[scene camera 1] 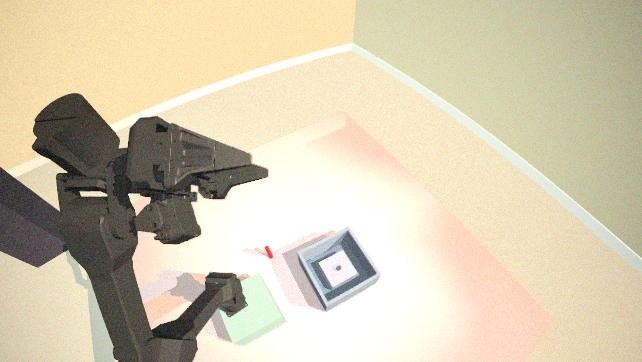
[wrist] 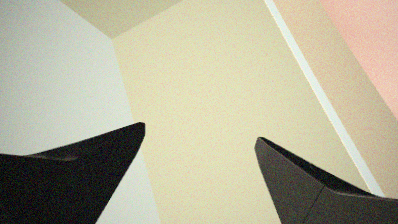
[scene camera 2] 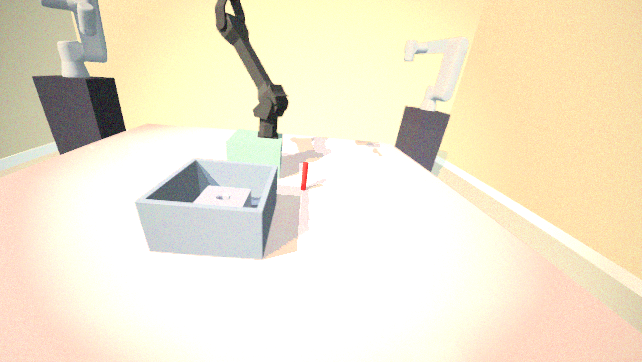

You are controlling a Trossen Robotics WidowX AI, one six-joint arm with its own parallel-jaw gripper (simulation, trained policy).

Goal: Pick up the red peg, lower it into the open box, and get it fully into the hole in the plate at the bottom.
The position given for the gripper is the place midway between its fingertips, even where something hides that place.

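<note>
Grey box [scene camera 2: 172, 223], also [scene camera 1: 344, 240]; out of frame in the wrist view. The gripper [scene camera 1: 261, 167], also [wrist: 201, 135].
</note>
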